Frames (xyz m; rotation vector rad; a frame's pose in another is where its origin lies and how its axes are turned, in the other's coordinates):
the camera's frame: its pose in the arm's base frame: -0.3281 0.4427 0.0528 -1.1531 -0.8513 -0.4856
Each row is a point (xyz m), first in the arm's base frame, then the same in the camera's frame.
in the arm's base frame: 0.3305 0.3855 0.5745
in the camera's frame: 0.8067 0.1486 -0.1907
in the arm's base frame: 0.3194 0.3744 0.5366
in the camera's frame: 0.7690 0.1590 -0.2033
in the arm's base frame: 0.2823 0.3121 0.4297
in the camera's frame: 0.6567 0.1731 -0.2655
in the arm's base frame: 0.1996 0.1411 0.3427
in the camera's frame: 0.5235 0.1038 -0.4107
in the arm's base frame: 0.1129 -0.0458 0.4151
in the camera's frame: 0.5128 -0.0683 -0.5448
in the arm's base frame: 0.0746 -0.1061 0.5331
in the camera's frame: 0.5780 -0.1872 -0.5700
